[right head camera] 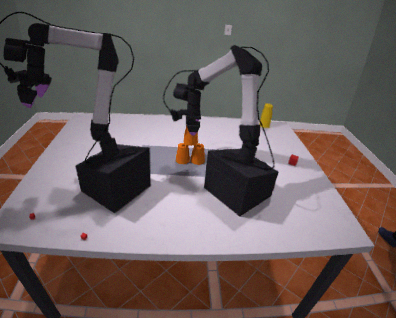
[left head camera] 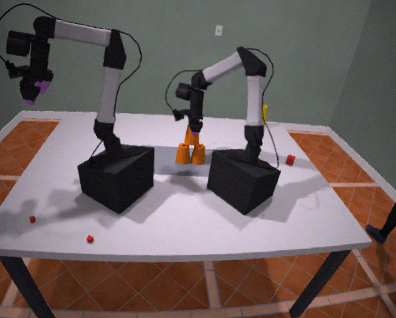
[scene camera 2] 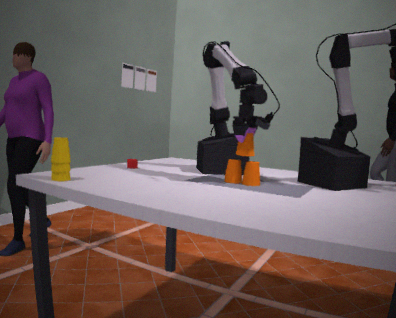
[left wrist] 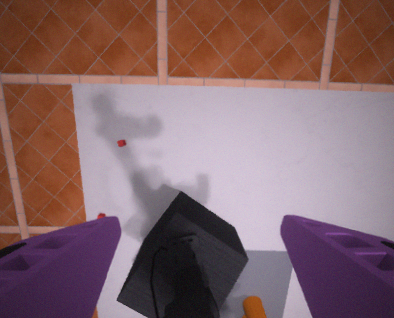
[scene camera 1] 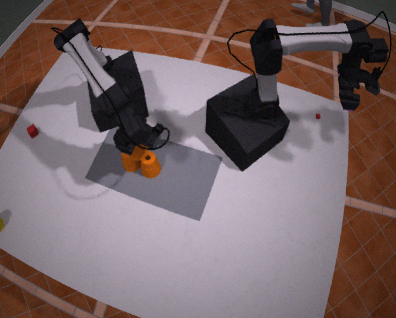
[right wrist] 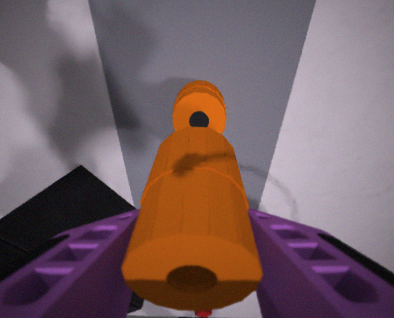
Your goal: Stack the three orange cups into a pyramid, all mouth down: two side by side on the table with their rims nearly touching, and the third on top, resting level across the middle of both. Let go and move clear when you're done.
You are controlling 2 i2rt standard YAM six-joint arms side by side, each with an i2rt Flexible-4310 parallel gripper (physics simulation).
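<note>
Two orange cups stand mouth down side by side on the grey mat, rims nearly touching: one cup and the other. My right gripper is shut on the third orange cup. It holds that cup mouth down and roughly upright, slightly above the gap between the two. In the right wrist view the held cup hides part of the scene below. My left gripper is open, high at the far left of the head views.
Stacked yellow cups stand at the table's far right in the head views. A red cube lies near the right arm's base. Two small red cubes lie near the front left edge.
</note>
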